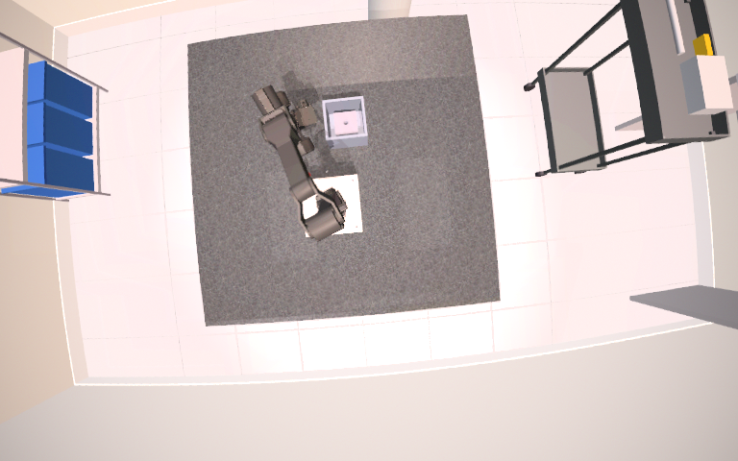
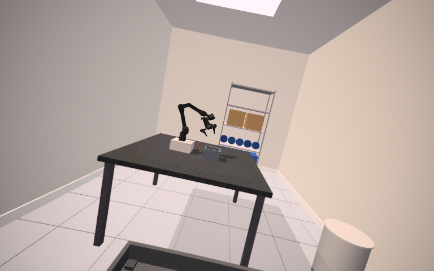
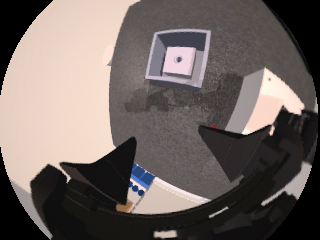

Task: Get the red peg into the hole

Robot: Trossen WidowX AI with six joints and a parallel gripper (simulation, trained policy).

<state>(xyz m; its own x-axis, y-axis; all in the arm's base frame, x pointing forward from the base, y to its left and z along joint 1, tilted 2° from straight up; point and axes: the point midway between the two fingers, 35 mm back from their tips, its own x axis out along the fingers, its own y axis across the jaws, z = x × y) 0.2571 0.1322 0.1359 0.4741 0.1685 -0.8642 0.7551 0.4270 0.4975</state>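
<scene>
Now: the red peg 160 mm below my gripper tip and 120 mm behind it. Also, from my gripper tip: grey box (180 mm below, 150 mm to the right, 80 mm ahead); then pale plate (160 mm below, 150 mm to the right, 80 mm ahead).
</scene>
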